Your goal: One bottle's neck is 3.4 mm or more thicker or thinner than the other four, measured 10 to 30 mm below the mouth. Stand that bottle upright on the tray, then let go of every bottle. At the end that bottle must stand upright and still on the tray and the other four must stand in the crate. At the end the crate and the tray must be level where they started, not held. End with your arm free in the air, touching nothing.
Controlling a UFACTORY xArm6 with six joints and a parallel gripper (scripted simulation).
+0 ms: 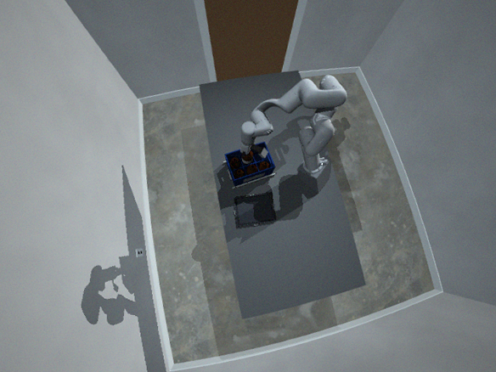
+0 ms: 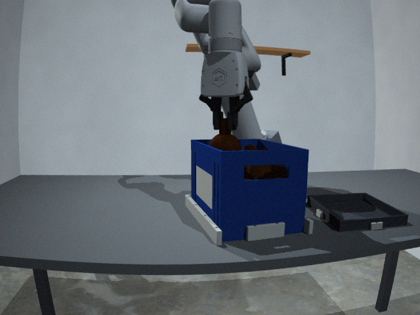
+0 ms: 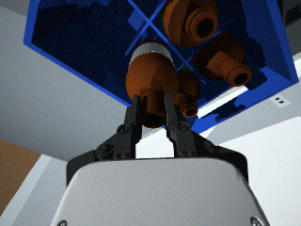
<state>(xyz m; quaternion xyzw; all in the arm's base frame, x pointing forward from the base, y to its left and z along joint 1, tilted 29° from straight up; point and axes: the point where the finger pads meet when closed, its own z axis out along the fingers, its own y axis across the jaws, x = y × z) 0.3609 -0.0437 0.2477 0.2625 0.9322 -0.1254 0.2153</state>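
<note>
My hand is 7 cm above the bottle. Round my hand: blue crate (1 cm behind, 4 cm to the left, 14 cm below); dark tray (1 cm ahead, 33 cm to the left, 21 cm below).
</note>
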